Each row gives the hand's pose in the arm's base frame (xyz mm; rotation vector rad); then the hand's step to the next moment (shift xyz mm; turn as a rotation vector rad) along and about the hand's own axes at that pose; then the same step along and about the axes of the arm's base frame.
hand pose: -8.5 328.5 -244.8 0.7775 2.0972 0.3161
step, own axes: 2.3 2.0 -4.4 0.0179 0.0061 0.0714
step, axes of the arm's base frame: -3.7 3.2 2.1 0.0515 0.0122 -0.0516
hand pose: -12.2 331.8 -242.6 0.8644 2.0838 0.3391
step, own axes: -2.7 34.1 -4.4 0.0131 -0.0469 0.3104
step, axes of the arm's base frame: 13.3 23.2 21.8 0.2168 -0.0446 -0.2230
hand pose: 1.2 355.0 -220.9 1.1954 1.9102 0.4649
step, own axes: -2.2 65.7 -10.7 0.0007 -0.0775 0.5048
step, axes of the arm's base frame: 29.3 30.9 51.2 0.3564 -0.0910 -0.3543
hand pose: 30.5 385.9 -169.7 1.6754 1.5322 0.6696
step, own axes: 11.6 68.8 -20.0 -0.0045 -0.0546 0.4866
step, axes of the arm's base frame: 26.2 15.3 65.9 0.3546 -0.0927 -0.3247
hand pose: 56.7 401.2 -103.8 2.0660 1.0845 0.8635
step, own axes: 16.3 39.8 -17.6 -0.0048 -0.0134 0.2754
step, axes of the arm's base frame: 10.9 0.1 45.2 0.2074 -0.0624 -0.1707
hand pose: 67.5 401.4 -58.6 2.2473 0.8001 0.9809
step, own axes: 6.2 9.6 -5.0 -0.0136 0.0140 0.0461
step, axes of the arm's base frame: 2.4 -0.8 12.2 0.0324 -0.0303 -0.0232
